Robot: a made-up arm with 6 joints.
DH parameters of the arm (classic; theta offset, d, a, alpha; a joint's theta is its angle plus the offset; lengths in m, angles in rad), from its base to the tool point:
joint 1: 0 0.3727 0 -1.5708
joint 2: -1.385 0 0.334 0
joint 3: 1.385 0 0.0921 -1.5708
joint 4: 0 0.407 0 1.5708
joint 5: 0 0 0.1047 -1.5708
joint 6: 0 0.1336 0 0
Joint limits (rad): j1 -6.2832..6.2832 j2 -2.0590..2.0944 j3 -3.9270..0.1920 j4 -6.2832..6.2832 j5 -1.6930..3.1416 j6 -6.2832..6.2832
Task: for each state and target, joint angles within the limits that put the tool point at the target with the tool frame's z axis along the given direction. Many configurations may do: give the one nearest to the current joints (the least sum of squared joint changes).
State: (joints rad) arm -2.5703 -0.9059 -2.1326 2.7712 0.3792 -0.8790
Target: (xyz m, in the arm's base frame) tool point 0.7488 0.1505 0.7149 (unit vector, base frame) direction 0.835 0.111 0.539
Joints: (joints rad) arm -2.9710 -1.7760 -2.2391 2.8929 0.1317 -0.8790
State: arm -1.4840 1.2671 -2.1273 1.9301 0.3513 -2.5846
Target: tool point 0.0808 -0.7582 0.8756 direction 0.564 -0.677 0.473
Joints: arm -1.4323 0.7192 -2.6807 1.8873 0.5114 -2.5846
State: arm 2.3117 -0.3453 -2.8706 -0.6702 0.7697 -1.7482
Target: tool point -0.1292 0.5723 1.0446 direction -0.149 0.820 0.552
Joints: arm 1.6415 0.4658 -2.5401 -0.8248 -0.1238 -1.7482
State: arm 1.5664 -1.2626 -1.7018 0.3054 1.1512 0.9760
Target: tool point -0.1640 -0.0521 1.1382 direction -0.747 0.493 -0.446
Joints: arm 1.3695 -0.4978 -2.5478 1.1468 1.9954 0.9760
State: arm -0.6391 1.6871 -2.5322 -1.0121 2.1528 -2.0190
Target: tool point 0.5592 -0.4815 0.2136 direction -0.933 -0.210 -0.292
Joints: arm -0.5265 1.4541 -2.7154 -0.9235 2.1882 -2.0190
